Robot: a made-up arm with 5 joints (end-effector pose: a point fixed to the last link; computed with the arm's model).
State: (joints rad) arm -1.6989 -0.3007 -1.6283 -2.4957 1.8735
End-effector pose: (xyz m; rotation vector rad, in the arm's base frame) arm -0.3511 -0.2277 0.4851 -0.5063 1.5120 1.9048
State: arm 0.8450 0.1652 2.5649 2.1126 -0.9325
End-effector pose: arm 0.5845 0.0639 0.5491 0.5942 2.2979 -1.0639
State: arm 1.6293 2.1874 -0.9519 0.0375 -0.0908
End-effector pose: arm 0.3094 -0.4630 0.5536 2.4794 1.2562 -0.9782
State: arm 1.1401 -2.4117 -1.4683 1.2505 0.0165
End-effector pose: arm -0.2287 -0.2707 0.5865 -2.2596 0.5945 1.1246
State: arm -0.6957 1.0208 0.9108 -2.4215 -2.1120
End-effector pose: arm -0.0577 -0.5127 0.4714 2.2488 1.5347 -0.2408
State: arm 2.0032 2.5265 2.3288 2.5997 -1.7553
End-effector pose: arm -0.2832 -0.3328 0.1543 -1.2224 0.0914 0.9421
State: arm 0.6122 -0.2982 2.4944 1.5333 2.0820
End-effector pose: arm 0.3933 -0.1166 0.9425 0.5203 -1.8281 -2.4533
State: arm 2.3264 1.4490 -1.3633 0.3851 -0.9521
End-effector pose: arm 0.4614 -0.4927 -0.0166 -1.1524 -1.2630 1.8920
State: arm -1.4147 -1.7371 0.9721 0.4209 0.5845
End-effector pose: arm 0.0037 -0.3864 0.3692 2.2300 1.7783 0.5604
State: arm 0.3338 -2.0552 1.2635 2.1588 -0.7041
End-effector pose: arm 0.2518 -0.0868 -0.0242 -0.7426 0.6104 -2.8298
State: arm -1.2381 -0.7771 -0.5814 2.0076 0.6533
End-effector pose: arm 0.2091 -0.1352 0.2688 -1.2738 -2.5721 -0.7595
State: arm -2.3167 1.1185 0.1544 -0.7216 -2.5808
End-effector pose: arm 0.1248 -0.5129 -0.1116 1.6139 0.9710 2.2984
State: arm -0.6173 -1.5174 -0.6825 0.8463 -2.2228
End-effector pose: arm -0.6172 0.1529 0.2066 0.6300 -0.5407 0.3708
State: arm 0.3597 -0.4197 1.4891 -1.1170 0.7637
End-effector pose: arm -0.2660 -0.0508 0.0519 -1.1541 -0.0707 0.1417
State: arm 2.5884 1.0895 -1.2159 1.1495 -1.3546
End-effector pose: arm 0.6049 -0.3247 0.0193 0.7629 1.0207 -2.7361
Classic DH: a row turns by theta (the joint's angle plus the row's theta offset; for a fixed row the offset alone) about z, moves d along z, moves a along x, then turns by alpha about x. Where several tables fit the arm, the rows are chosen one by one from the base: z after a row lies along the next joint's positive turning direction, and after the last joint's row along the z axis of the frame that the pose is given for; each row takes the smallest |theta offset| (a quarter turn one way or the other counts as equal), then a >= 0, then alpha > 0; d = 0 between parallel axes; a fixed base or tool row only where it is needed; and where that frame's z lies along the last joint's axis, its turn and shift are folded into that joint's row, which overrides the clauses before.
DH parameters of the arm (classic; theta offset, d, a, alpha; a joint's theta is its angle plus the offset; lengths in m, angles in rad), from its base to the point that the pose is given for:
base (fixed): 0 0.1545 0 -1.5708
joint 1: -1.5708 -0.0652 0.1935 -1.5708
joint 2: 0 -0.0884 0.1134 -1.5708
joint 3: 0.0746 0 -0.0483 0
joint 4: -0.0746 0.0348 -0.09 -1.5708
joint 5: 1.5708 0.3271 0.3362 1.5708
tool (fixed): -1.5708 -0.056 0 0

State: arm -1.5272 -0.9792 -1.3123 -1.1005 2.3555
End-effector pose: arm -0.7512 0.2012 0.1051 -1.6304 1.3332 0.4484
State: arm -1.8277 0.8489 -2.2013 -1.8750 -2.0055
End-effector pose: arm 0.1062 0.0514 0.0511 0.2698 1.2002 -1.5395
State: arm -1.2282 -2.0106 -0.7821 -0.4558 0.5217
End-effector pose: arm -0.0460 0.0960 -0.3769 -1.0121 0.5152 -1.9052
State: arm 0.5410 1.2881 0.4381 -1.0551 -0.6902
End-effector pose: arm 0.0311 -0.3062 0.7592 1.9765 1.0481 -0.3162
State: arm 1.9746 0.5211 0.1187 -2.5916 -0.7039
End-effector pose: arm 0.3667 0.0577 -0.2525 -0.0730 -1.6952 0.4680
